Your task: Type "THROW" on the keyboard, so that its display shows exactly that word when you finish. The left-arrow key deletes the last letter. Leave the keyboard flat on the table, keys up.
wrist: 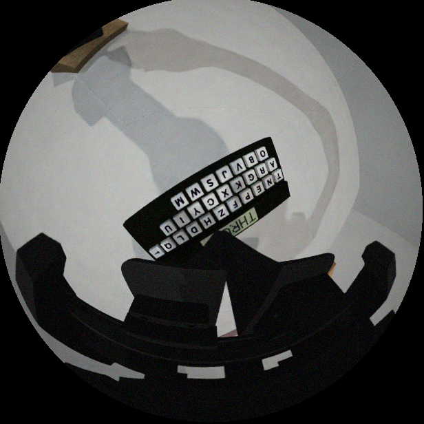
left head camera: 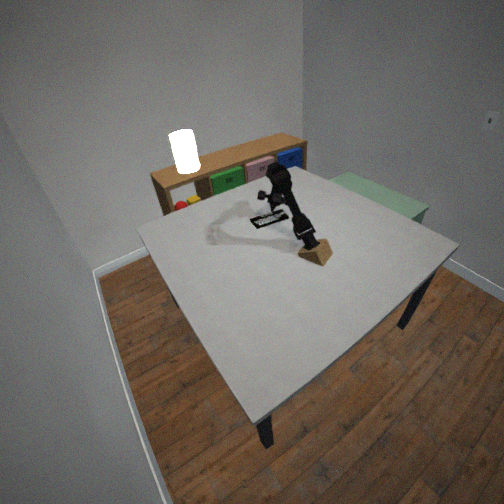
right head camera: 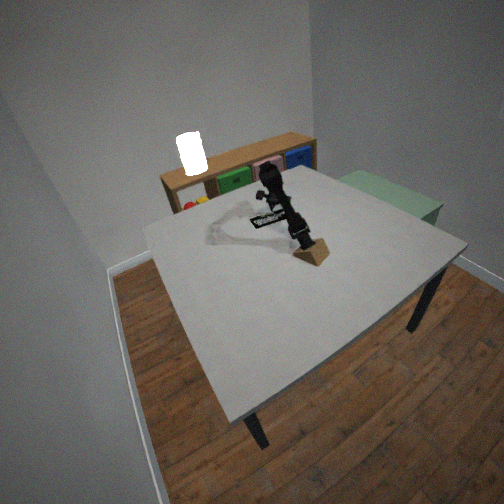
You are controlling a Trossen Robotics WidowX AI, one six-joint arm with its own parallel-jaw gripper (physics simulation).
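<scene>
The black keyboard [left head camera: 266, 220] [right head camera: 265, 220] [wrist: 210, 201] lies flat on the table [left head camera: 300, 310] [right head camera: 300, 310], white keys up; it appears upside down in the wrist view. Its greenish display [wrist: 245, 220] reads "THR" and part of a rounded fourth letter; the fingertips hide the rest. The W key [wrist: 194, 191], O key [wrist: 262, 153] and left-arrow key [wrist: 157, 251] show uncovered. My gripper [left head camera: 273, 209] [wrist: 219, 235] is shut and empty. In the wrist view its tips overlap the display-side edge of the keyboard; they look to be above it, apart from the keys.
The arm's wooden base block [left head camera: 316, 253] [right head camera: 312, 253] [wrist: 85, 52] stands on the table near the keyboard. Behind the table are a wooden shelf unit [left head camera: 235, 153] [right head camera: 245, 152] with a lit lamp [left head camera: 184, 151] [right head camera: 192, 153], and a pale green cabinet [left head camera: 382, 195] [right head camera: 395, 194].
</scene>
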